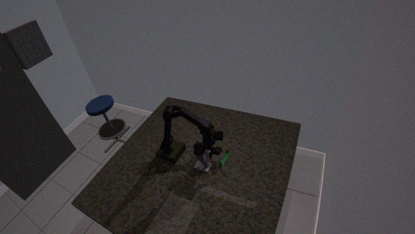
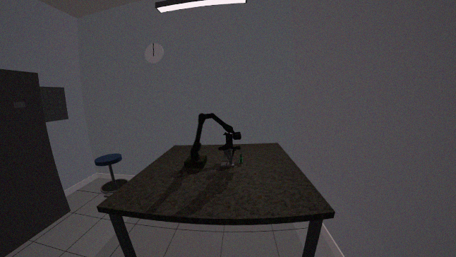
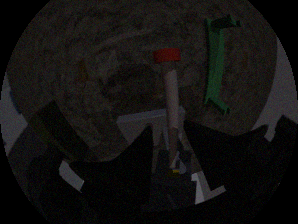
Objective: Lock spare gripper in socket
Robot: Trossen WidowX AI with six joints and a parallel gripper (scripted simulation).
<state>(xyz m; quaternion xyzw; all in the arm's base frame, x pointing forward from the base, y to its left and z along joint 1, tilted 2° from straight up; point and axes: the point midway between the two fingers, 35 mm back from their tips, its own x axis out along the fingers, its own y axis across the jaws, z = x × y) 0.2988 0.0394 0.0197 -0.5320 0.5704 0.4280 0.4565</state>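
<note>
Now: the grey mount 10 mm behind my gripper tip and 40 mm to the right of it. Also, from my gripper tip: spare gripper (20 mm behind, 50 mm to the right, 80 mm above); then green bracket (100 mm ahead, 60 mm to the left, 20 mm below).
</note>
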